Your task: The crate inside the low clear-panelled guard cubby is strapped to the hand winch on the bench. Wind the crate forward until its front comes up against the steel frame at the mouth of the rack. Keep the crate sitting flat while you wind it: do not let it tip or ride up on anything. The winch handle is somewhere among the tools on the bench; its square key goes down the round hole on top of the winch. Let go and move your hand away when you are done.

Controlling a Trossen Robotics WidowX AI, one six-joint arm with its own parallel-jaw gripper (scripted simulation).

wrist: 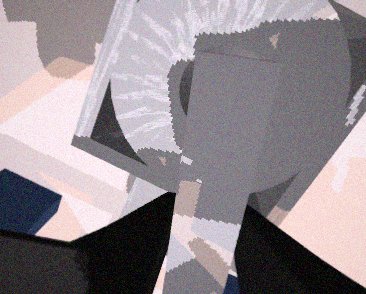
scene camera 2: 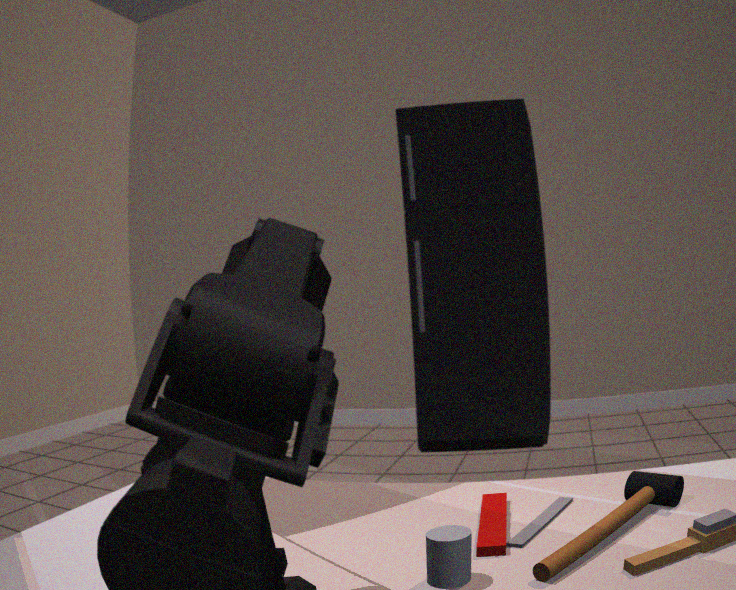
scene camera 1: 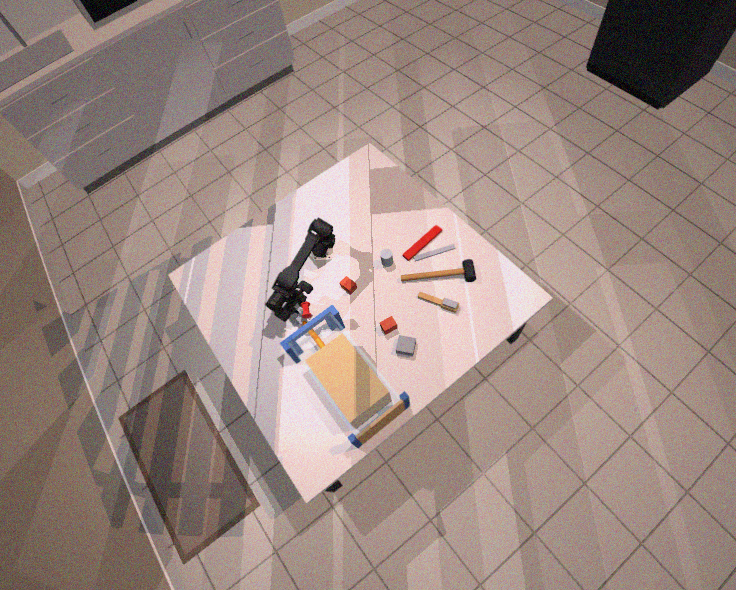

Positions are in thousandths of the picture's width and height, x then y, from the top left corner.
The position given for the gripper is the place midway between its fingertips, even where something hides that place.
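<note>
A winch handle (wrist: 633, 332) and a grey winch (wrist: 367, 393) are in view, and so are a clear-panelled cubby (scene camera 1: 495, 677), a mallet (scene camera 2: 872, 828) and a red bar (scene camera 2: 669, 901). The winch handle is out of frame in scene camera 2, while the red bar is out of frame in the wrist view. The gripper is in view too (wrist: 561, 709).
</note>
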